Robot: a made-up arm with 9 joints. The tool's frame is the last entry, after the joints.
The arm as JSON. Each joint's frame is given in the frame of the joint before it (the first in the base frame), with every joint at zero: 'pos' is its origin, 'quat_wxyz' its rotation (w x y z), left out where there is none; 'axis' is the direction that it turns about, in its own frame. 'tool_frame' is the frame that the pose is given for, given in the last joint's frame.
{
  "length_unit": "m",
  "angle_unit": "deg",
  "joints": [
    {
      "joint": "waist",
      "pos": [
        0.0,
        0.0,
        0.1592
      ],
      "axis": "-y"
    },
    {
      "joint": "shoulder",
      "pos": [
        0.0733,
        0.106,
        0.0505
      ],
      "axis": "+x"
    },
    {
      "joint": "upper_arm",
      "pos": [
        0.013,
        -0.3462,
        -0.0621
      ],
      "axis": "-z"
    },
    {
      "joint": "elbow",
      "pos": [
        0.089,
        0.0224,
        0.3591
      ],
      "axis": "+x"
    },
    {
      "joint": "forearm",
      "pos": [
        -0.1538,
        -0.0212,
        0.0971
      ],
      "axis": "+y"
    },
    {
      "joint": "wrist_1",
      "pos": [
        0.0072,
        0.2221,
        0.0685
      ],
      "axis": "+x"
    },
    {
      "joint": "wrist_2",
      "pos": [
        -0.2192,
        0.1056,
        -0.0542
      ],
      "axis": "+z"
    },
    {
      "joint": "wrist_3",
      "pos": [
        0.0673,
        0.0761,
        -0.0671
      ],
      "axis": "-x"
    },
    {
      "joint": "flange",
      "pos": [
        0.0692,
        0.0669,
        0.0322
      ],
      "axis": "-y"
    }
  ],
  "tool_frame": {
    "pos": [
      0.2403,
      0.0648,
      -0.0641
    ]
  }
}
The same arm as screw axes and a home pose.
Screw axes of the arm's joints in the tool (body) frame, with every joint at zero. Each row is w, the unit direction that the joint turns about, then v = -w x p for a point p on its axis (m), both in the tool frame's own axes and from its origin. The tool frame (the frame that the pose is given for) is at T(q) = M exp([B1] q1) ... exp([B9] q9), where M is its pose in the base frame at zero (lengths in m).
B1: w 0 -1 0 v -0.3599 0 0.1863
B2: w 1 0 0 v 0 -0.3094 0.1905
B3: w 0 0 -1 v 0.5367 -0.1 0
B4: w 1 0 0 v 0 -0.0124 0.5143
B5: w 0 1 0 v -0.0847 0 -0.1648
B6: w 1 0 0 v 0 0.1532 0.3134
B7: w 0 0 1 v -0.2078 0.3768 0
B8: w -1 0 0 v 0 -0.0319 -0.1317
B9: w 0 -1 0 v 0.0641 0 0.2403
M: xyz 0.1863 0.2965 0.5191 (m) rpy 0 0 0 (rad, as in URDF)

